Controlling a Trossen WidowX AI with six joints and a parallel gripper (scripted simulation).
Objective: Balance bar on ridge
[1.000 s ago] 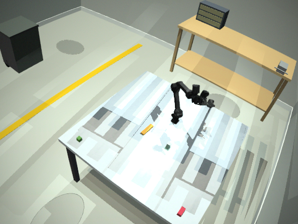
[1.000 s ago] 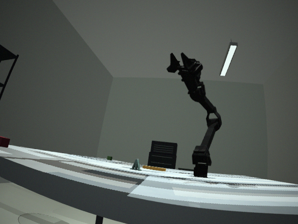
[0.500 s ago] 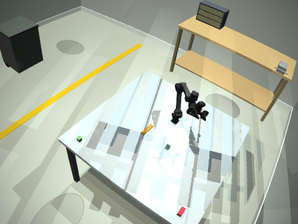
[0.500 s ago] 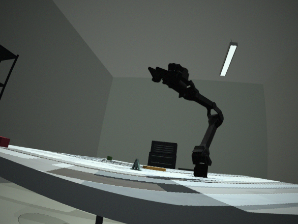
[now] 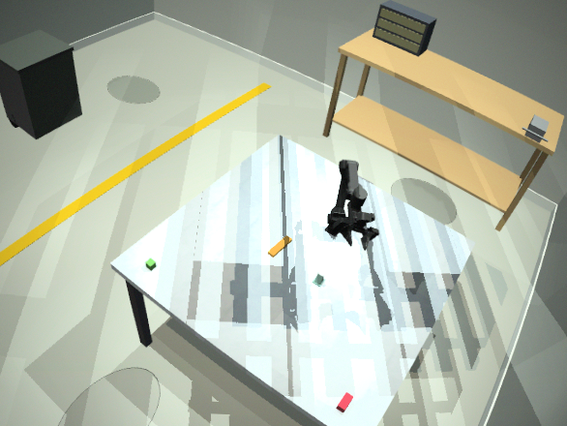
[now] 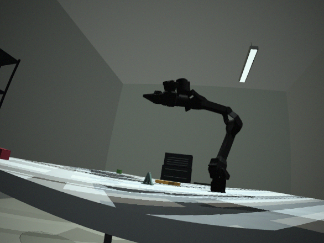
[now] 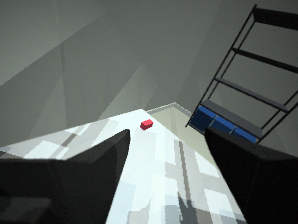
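Right now the orange bar is 37 cm to the right of my gripper tip, 35 cm below it and 8 cm behind it. The rest, counted from my gripper tip: green cube (73 cm to the right, 40 cm ahead, 34 cm below); red block (40 cm ahead, 34 cm below, 27 cm to the left).
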